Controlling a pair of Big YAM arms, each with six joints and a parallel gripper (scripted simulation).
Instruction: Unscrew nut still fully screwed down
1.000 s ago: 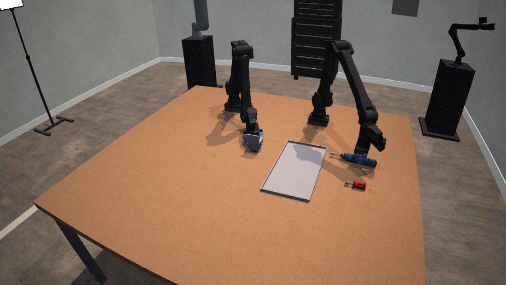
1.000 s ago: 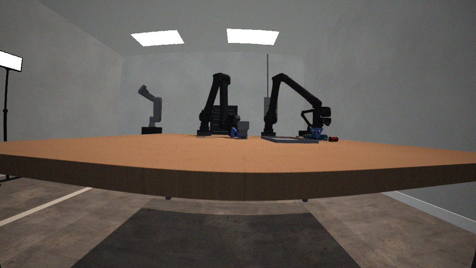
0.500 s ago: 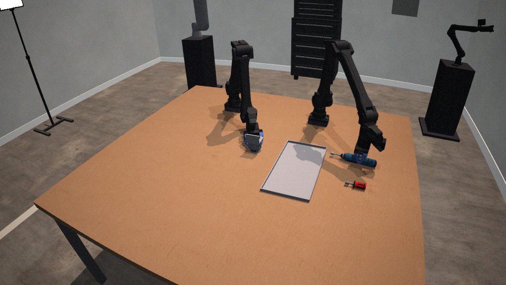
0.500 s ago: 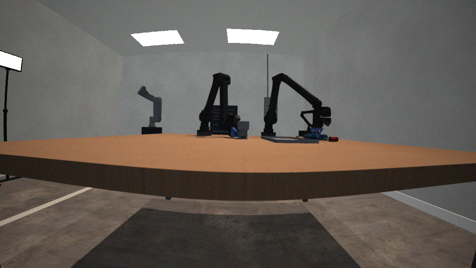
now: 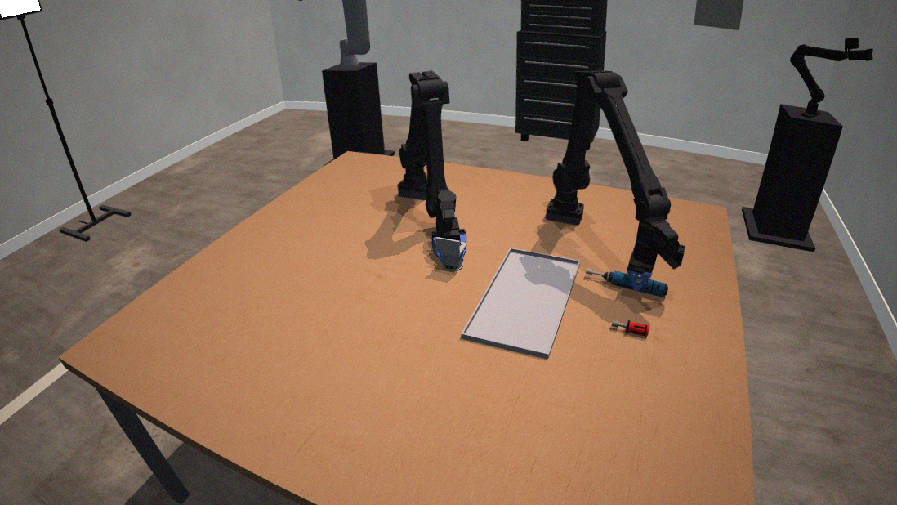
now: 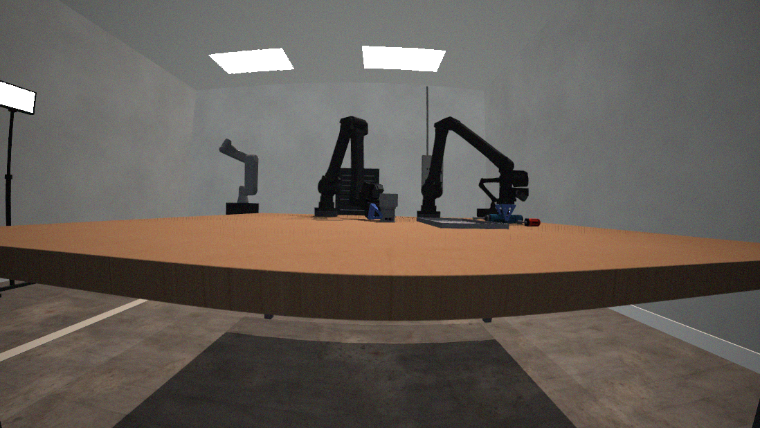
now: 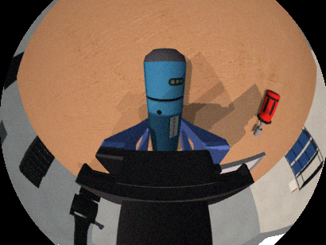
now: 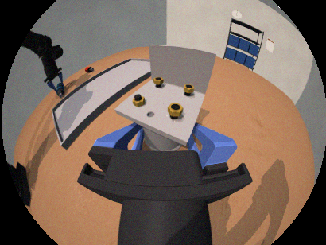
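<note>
Now: right hand 1 cm below the joint module. Round my right hand: flat grey tray: 8 cm ahead, 25 cm to the left, 2 cm below; red-handled tool: 13 cm ahead, 54 cm to the left, 1 cm below; grey bracket: 5 cm above.
</note>
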